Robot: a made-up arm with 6 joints.
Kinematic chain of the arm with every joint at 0, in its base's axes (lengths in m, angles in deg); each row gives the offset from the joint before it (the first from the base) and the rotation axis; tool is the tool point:
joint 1: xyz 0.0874 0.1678 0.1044 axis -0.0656 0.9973 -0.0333
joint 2: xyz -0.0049 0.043 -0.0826 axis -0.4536 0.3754 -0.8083
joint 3: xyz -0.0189 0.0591 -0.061 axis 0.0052 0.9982 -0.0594
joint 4: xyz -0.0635 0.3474 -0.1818 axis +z
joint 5: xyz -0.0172 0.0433 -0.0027 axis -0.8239 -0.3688 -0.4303
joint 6: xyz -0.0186 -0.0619 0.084 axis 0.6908 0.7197 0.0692
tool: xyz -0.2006 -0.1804 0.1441
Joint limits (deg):
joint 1: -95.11..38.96
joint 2: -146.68..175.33
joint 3: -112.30..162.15
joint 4: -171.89..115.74
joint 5: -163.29..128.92
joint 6: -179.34..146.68
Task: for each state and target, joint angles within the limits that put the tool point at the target. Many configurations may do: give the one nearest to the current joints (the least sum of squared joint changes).
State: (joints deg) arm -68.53 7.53 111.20 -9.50 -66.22 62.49
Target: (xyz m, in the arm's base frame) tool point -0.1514 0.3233 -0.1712
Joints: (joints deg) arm -61.98 -5.55 114.45 -13.39 -66.68 62.12
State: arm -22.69 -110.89 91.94 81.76 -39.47 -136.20
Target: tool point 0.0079 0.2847 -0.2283
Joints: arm -9.95 -108.62 68.27 87.07 -26.29 -98.61
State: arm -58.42 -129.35 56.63 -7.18 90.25 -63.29
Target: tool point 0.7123 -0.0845 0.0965
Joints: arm -92.52 -146.68 50.22 29.94 79.77 -76.57
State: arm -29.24 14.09 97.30 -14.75 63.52 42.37
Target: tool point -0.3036 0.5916 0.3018
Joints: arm -23.62 -29.13 82.16 0.17 69.19 38.28
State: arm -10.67 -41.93 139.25 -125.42 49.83 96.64
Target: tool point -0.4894 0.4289 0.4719
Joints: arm 24.69 -81.09 132.14 -139.63 19.23 115.18
